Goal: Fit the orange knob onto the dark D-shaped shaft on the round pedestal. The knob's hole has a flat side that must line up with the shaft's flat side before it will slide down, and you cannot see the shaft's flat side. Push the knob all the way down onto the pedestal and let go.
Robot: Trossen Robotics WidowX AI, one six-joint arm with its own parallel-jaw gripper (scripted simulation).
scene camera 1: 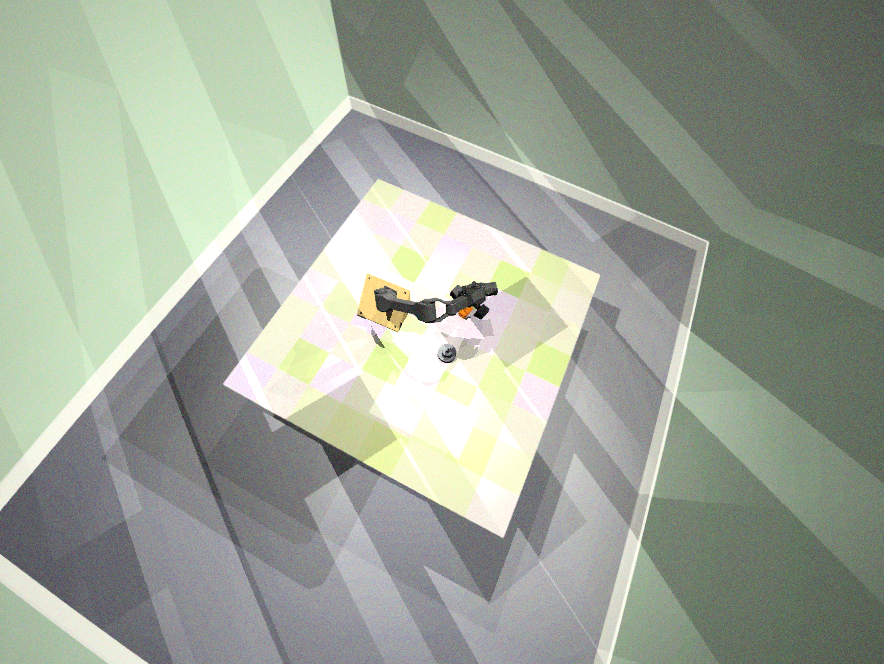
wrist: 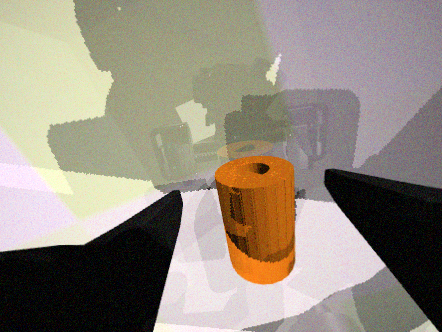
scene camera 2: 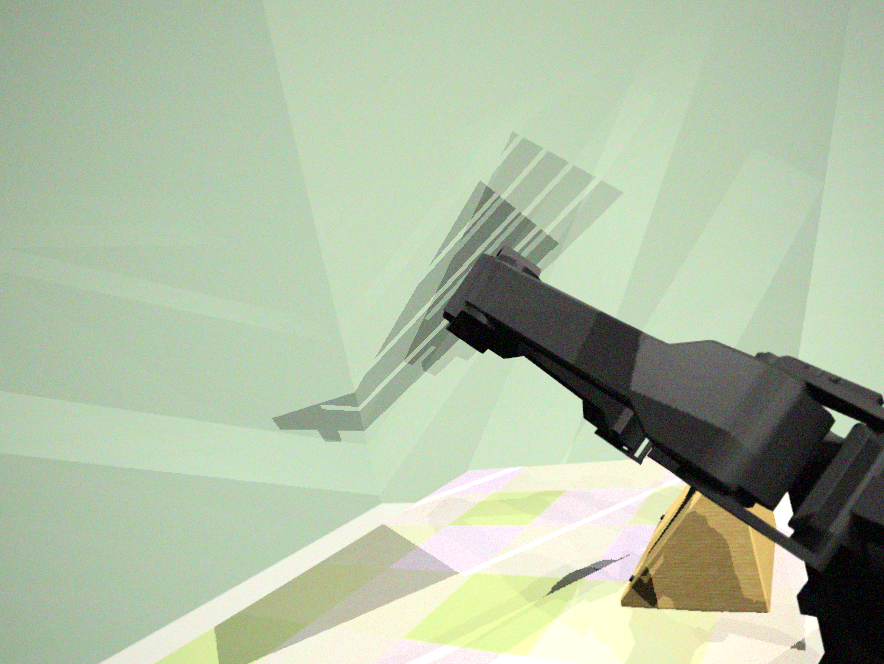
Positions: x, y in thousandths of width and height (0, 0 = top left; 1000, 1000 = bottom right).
Scene:
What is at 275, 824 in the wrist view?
My gripper.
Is my gripper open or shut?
Open.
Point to an orange knob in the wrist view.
580, 586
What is my gripper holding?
Nothing.

